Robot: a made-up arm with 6 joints.
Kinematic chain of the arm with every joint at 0, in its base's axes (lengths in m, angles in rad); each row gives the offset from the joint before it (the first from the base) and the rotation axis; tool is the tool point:
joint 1: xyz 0 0 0.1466 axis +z
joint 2: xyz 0 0 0 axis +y
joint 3: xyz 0 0 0.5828 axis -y
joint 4: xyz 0 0 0 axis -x
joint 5: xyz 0.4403 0 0 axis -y
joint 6: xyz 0 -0.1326 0 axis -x
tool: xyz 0 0 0
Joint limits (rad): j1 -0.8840..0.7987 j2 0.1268..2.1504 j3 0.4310..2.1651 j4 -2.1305..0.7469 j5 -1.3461..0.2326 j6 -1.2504..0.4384
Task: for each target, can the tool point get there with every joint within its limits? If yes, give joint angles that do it. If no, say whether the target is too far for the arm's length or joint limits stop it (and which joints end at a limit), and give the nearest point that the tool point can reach.
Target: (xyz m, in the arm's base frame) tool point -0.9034 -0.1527 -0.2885
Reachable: no: joint limits stop it (at a limit: joint 1, joint 2, joint 3) | nearest point 0.1378 -0.3053 -0.5932 | short by 1.096 m
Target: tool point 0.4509 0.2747 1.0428
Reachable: yes | joints 0.6277 0.5764 1.9519 -1.2443 -0.1118 -0.6869
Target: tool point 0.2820 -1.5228 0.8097
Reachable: no: too far | nearest point 0.4803 -0.7948 0.5960 | short by 0.784 m
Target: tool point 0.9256 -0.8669 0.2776
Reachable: no: too far | nearest point 0.7570 -0.7090 0.2537 | short by 0.232 m
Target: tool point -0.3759 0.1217 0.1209
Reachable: no: joint limits stop it (at a limit: joint 1, joint 2, joint 3) | nearest point 0.1701 0.2607 -0.5905 | short by 0.908 m
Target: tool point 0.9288 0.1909 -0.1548
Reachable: yes | joints 0.3273 1.6392 0.8729 0.4765 -0.2470 -0.6500
